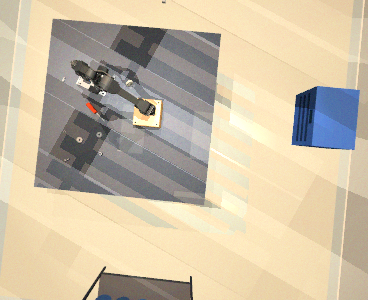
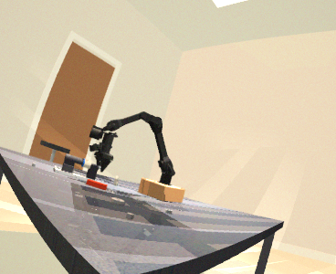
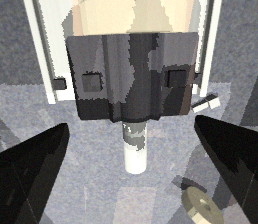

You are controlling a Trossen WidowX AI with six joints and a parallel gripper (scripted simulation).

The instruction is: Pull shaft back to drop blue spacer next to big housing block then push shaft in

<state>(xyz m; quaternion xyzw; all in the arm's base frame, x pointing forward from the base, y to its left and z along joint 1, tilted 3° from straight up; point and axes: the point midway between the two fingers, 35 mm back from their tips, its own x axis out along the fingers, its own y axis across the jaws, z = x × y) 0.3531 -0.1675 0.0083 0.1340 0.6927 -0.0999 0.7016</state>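
The grey shaft lies 5 cm ahead of my gripper tip, 2 cm to the right of it and 2 cm above it. Round my gripper tip: blue spacer: 9 cm ahead, 3 cm to the right, 2 cm above.
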